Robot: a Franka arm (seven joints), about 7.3 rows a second.
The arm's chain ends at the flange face. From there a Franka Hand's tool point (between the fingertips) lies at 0.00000 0.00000 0.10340 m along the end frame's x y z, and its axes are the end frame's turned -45 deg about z.
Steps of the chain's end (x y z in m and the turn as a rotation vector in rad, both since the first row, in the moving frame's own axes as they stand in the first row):
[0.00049 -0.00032 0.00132 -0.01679 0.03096 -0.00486]
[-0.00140 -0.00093 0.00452 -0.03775 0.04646 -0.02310]
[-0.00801 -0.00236 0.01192 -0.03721 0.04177 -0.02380]
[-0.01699 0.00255 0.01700 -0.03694 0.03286 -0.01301]
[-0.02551 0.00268 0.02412 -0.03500 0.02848 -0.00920]
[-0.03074 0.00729 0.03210 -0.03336 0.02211 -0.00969]
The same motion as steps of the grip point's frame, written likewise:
[0.00162 0.00361 0.00126 -0.03376 0.01002 -0.00486]
[0.00038 0.00450 0.00433 -0.05955 0.00616 -0.02310]
[-0.00359 -0.00157 0.01176 -0.05585 0.00322 -0.02380]
[-0.01408 -0.00511 0.01687 -0.04936 -0.00288 -0.01301]
[-0.02039 -0.01150 0.02401 -0.04489 -0.00461 -0.00920]
[-0.02769 -0.01252 0.03202 -0.03922 -0.00795 -0.00969]

